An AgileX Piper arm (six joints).
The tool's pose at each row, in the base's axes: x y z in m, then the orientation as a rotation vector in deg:
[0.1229, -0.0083, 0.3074, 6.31, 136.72, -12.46]
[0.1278, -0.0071, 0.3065, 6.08, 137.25, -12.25]
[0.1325, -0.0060, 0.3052, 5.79, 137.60, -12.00]
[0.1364, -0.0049, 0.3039, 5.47, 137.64, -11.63]
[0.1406, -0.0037, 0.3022, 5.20, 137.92, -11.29]
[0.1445, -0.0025, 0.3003, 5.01, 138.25, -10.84]
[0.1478, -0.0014, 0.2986, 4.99, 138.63, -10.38]
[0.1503, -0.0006, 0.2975, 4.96, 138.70, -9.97]
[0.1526, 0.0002, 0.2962, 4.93, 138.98, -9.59]
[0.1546, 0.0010, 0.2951, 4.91, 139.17, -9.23]
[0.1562, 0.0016, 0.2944, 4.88, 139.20, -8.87]
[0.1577, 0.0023, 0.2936, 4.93, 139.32, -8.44]
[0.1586, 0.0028, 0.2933, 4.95, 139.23, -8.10]
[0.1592, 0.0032, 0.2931, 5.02, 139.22, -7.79]
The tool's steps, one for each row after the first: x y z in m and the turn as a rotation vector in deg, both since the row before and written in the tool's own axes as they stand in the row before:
[-0.0030, 0.0020, 0.0037, -0.23, 0.50, -0.16]
[-0.0026, 0.0019, 0.0038, -0.27, 0.31, -0.17]
[-0.0020, 0.0018, 0.0033, -0.36, 0.00, -0.13]
[-0.0020, 0.0019, 0.0038, -0.33, 0.24, -0.12]
[-0.0016, 0.0019, 0.0038, -0.39, 0.30, -0.04]
[-0.0013, 0.0017, 0.0032, -0.35, 0.36, 0.08]
[-0.0012, 0.0012, 0.0023, -0.31, 0.06, 0.08]
[-0.0009, 0.0012, 0.0023, -0.29, 0.27, 0.06]
[-0.0008, 0.0011, 0.0020, -0.27, 0.18, 0.07]
[-0.0007, 0.0008, 0.0015, -0.27, 0.02, 0.07]
[-0.0006, 0.0009, 0.0015, -0.30, 0.11, 0.14]
[-0.0005, 0.0006, 0.0007, -0.24, -0.09, 0.11]
[-0.0003, 0.0005, 0.0005, -0.21, -0.01, 0.13]

